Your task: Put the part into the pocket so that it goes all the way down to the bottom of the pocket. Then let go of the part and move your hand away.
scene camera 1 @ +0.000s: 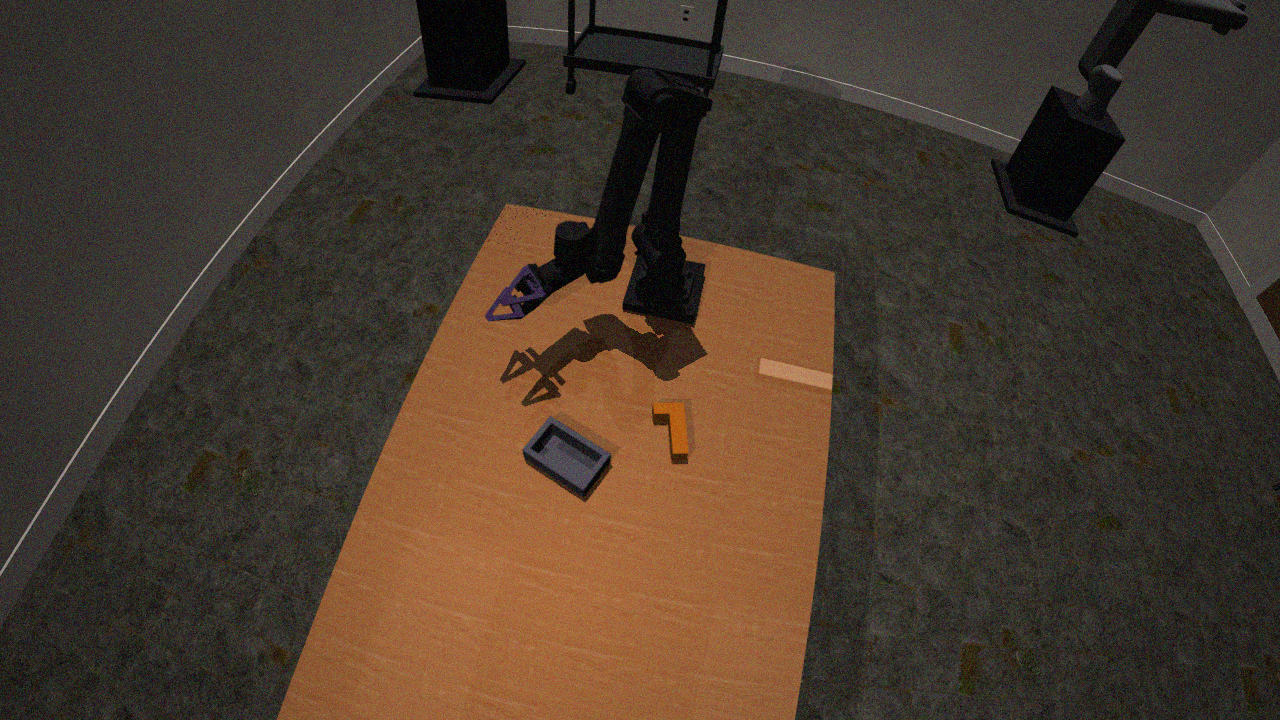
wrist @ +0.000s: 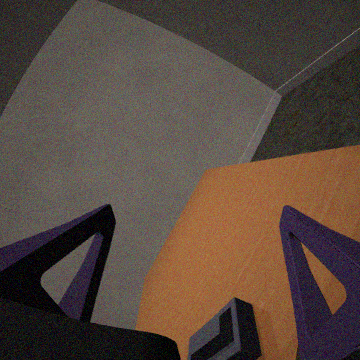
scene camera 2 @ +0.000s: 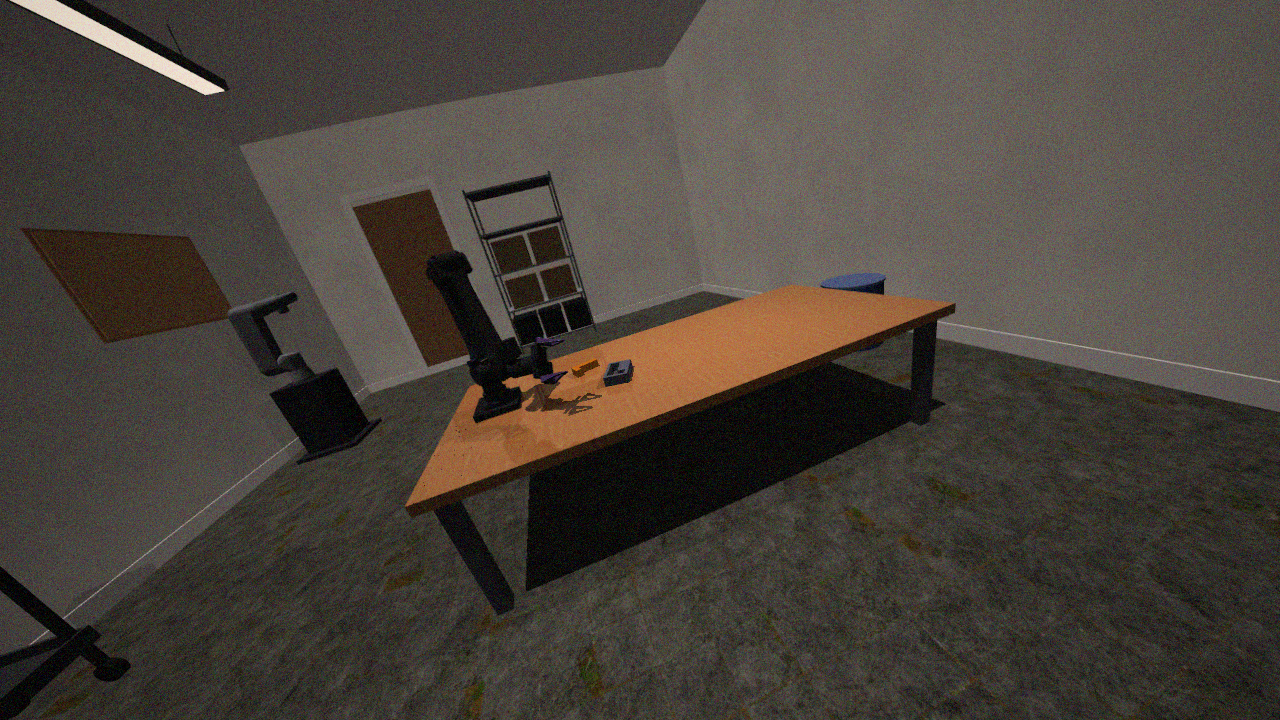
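Pixels of known places: gripper, fingertip midpoint: (scene camera 1: 493,310) (wrist: 194,214) (scene camera 2: 565,355); arm's base at its link origin: (scene camera 1: 665,283) (scene camera 2: 498,400).
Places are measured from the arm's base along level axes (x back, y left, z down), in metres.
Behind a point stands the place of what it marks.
Observation:
The part, an orange L-shaped block (scene camera 1: 678,435) {x -0.365, y 0.105, z -0.002 m} (scene camera 2: 586,366) {x -0.354, y 0.088, z 0.009 m}, lies flat on the table, beside the pocket block. The pocket block, a grey-blue box (scene camera 1: 553,471) {x -0.502, y -0.099, z -0.004 m} (scene camera 2: 617,379) {x -0.440, y -0.155, z 0.009 m} (wrist: 248,330) {x -0.425, y -0.150, z 0.012 m} with an open recess on top, stands on the table; no part shows in its recess. In the wrist view it is at the bottom, cut off by the frame's edge, and the orange part does not show there. My gripper (scene camera 1: 506,316) {x -0.298, y -0.272, z -0.164 m} (scene camera 2: 563,357) {x -0.298, y -0.272, z -0.164 m} (wrist: 194,214) {x -0.298, y -0.272, z -0.164 m} has purple fingers spread wide, open and empty. It hangs above the table, apart from both the part and the pocket block.
The wooden table (scene camera 1: 537,582) {x -0.706, y -0.070, z 0.028 m} (scene camera 2: 760,340) {x -0.997, y -0.190, z 0.028 m} (wrist: 225,225) {x -0.767, y -0.234, z 0.028 m} carries the arm's base (scene camera 1: 664,300) {x -0.048, y 0.009, z 0.001 m} (scene camera 2: 497,405) {x -0.005, y -0.060, z -0.003 m} near one end. A pale strip (scene camera 1: 794,373) shows on the table at its right edge in scene camera 1. A second arm on a pedestal (scene camera 1: 1060,156) (scene camera 2: 320,411) stands away from the table.

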